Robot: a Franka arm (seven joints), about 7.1 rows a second.
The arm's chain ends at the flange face. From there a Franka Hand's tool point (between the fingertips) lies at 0.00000 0.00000 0.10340 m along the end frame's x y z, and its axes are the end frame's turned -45 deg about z.
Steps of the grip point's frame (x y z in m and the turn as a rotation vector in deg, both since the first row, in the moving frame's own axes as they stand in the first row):
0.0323, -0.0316, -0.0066, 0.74, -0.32, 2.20
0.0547, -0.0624, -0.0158, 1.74, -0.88, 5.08
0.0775, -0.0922, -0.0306, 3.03, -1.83, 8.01
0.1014, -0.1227, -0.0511, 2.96, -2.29, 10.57
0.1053, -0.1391, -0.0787, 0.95, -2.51, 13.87
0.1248, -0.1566, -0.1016, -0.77, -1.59, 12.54
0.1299, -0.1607, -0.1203, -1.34, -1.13, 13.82
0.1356, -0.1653, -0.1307, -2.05, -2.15, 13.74
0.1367, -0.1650, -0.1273, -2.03, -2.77, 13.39
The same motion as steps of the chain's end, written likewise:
0.0018, -0.0446, -0.0066, 0.30, -0.75, 2.20
-0.0022, -0.0816, -0.0157, 0.61, -1.85, 5.08
-0.0043, -0.1180, -0.0304, 0.85, -3.44, 8.01
-0.0085, -0.1570, -0.0509, 0.47, -3.71, 10.57
-0.0193, -0.1743, -0.0786, -1.10, -2.45, 13.87
-0.0211, -0.2019, -0.1016, -1.67, -0.58, 12.54
-0.0217, -0.2086, -0.1203, -1.75, 0.15, 13.82
-0.0202, -0.2181, -0.1306, -2.97, -0.07, 13.74
-0.0184, -0.2193, -0.1271, -3.39, -0.52, 13.39

